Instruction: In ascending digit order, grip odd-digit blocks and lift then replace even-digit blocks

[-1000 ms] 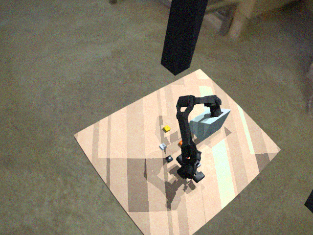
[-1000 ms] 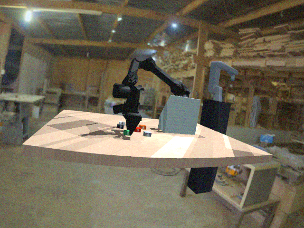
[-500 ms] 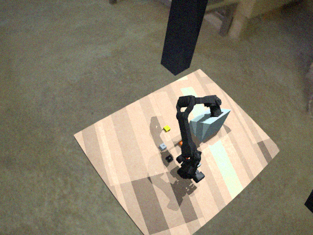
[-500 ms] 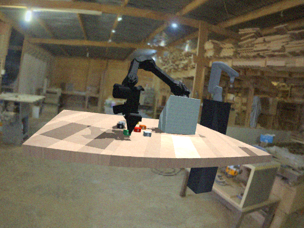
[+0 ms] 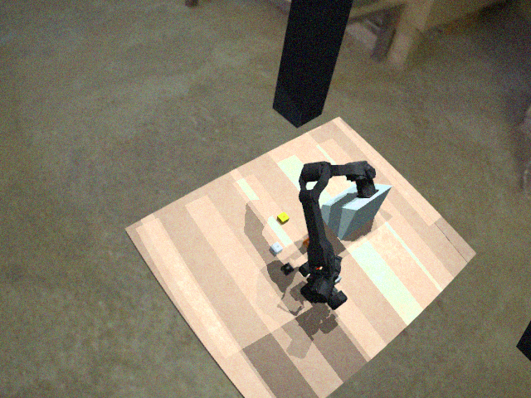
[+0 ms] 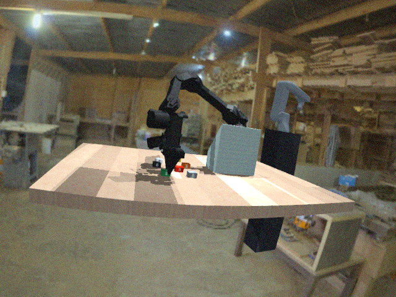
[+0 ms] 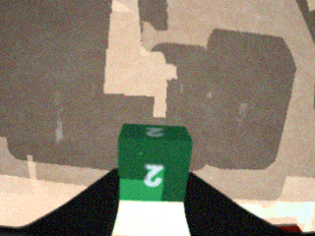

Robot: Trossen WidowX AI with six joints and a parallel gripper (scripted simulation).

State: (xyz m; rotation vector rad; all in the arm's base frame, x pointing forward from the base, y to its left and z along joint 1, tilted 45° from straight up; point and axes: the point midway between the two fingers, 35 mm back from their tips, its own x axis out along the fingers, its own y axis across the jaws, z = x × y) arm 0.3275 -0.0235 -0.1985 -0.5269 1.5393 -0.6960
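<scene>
Right now my gripper tip is 8 cm to the left of the red block and 6 cm past it. From my gripper tip the other things lie so: black block 14 cm to the right, 2 cm ahead; grey block 9 cm behind; green block 1 cm ahead.
</scene>
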